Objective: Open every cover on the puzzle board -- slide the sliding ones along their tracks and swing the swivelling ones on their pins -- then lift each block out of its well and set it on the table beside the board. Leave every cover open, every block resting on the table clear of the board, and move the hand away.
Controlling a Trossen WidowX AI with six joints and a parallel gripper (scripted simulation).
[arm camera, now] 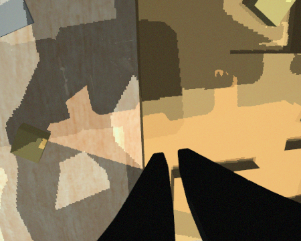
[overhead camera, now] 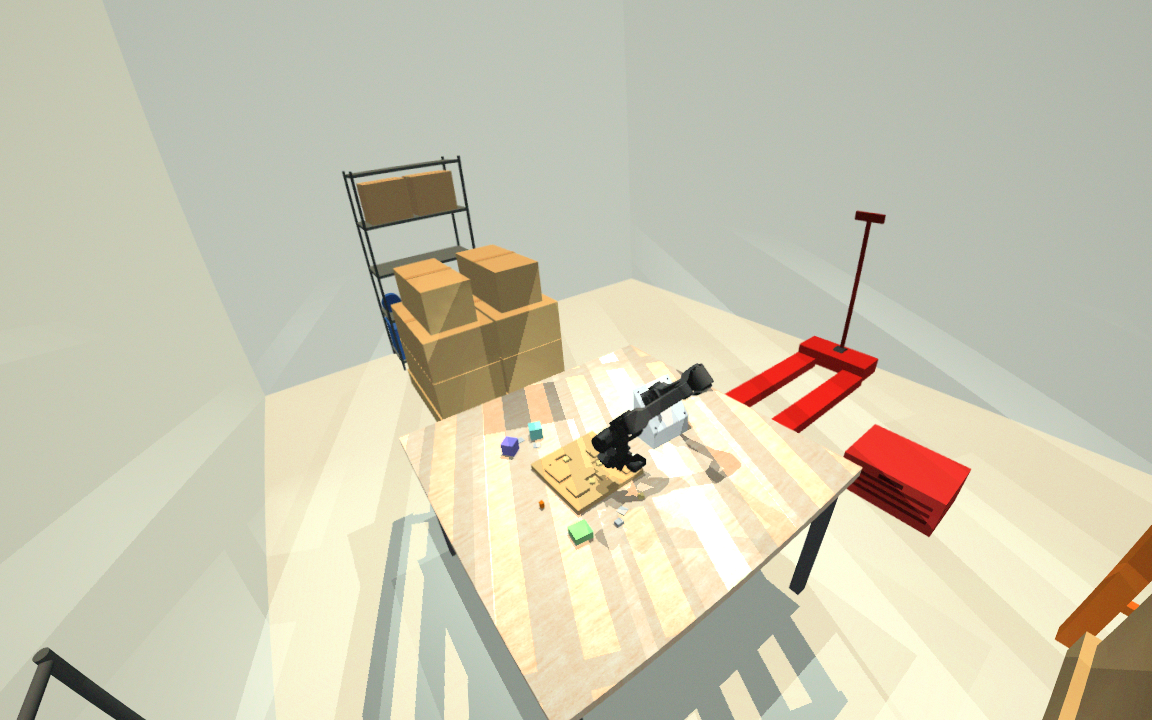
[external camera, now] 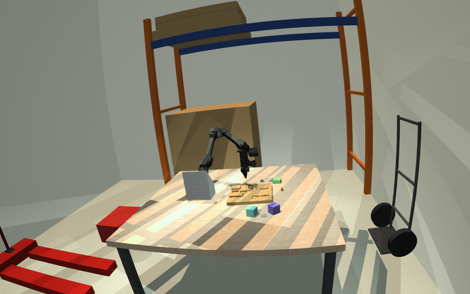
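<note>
Now: gripper tip 120 mm to the left of the wooden puzzle board, 60 mm above it and 40 mm short of it. The rest, counted from my gripper tip: tiny orange piece (260 mm ahead, 90 mm to the right, 70 mm below); then small grey piece (120 mm to the left, 100 mm ahead, 70 mm below); then green block (220 mm ahead, 90 mm to the left, 60 mm below).
</note>
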